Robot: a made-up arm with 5 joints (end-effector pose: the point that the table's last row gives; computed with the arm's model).
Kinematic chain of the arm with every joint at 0, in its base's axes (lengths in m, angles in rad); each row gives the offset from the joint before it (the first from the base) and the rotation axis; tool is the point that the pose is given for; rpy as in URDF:
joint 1: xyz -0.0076 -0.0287 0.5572 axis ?
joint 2: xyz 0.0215 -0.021 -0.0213 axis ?
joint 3: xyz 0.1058 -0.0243 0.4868 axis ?
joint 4: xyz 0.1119 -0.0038 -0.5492 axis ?
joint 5: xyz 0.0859 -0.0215 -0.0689 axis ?
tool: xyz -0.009 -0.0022 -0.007 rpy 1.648 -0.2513 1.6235
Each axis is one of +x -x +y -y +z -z.
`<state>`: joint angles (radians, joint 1 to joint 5).
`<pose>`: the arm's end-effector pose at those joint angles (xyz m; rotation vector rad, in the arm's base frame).
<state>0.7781 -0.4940 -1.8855 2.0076 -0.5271</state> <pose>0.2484 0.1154 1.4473 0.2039 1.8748 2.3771</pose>
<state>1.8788 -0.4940 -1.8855 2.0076 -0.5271</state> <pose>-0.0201 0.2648 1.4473 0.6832 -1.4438 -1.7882</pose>
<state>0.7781 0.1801 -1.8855 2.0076 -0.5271</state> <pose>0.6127 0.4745 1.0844 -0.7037 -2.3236 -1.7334</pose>
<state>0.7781 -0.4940 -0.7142 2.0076 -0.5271</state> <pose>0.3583 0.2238 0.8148 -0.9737 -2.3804 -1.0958</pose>
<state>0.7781 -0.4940 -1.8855 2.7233 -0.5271</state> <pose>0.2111 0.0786 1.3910 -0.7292 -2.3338 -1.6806</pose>
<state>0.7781 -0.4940 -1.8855 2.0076 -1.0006</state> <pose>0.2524 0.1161 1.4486 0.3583 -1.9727 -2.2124</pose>
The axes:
joint 1: +z
joint 2: +y
joint 3: +y
joint 4: +y
joint 5: -z

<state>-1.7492 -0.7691 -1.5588 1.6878 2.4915</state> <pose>-0.1055 -0.2145 1.4117 -0.0407 -2.2770 -0.9881</pose>
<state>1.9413 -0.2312 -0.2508 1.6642 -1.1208</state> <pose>-0.0522 0.3061 0.4928 0.4175 -1.9049 0.1045</pose>
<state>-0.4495 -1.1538 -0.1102 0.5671 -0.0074</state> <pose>0.2168 -0.2179 0.7618 0.8956 0.5063 1.2931</pose>
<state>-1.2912 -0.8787 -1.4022 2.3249 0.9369</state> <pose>-0.0330 -0.1745 1.2916 1.5467 -0.6601 -0.2789</pose>
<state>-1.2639 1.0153 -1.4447 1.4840 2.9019</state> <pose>0.1714 -0.8130 0.1307 0.4242 -0.7548 -2.3944</pose>
